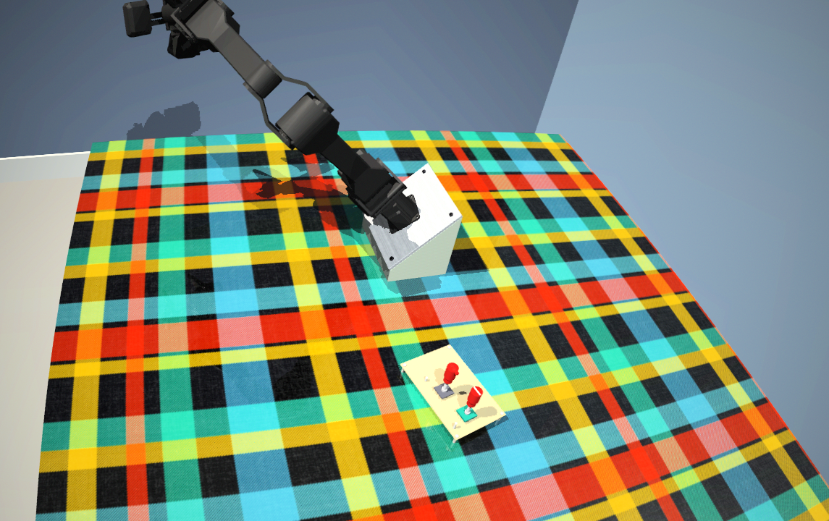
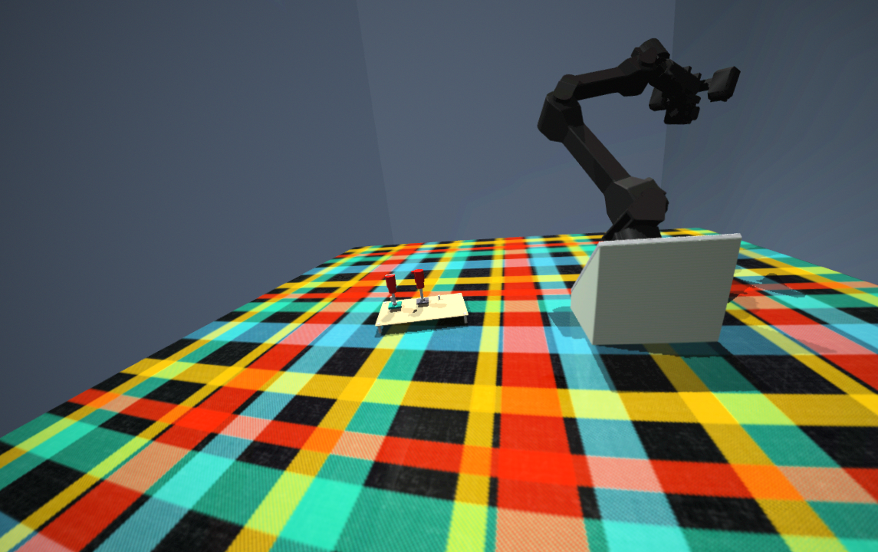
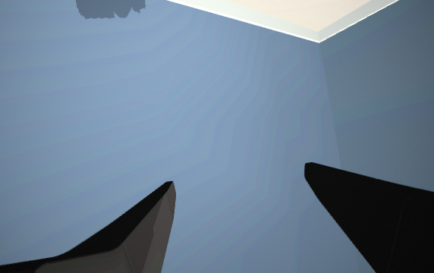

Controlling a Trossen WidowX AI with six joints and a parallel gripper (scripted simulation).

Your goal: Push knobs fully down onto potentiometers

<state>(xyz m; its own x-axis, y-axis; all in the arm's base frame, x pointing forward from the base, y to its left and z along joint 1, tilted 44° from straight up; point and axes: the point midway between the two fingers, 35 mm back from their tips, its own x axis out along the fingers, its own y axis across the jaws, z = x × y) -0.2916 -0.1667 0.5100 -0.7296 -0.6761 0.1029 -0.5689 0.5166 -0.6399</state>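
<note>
Now: gripper tip 70 cm short of the knob, 51 cm to the right of it and 29 cm above it.
</note>
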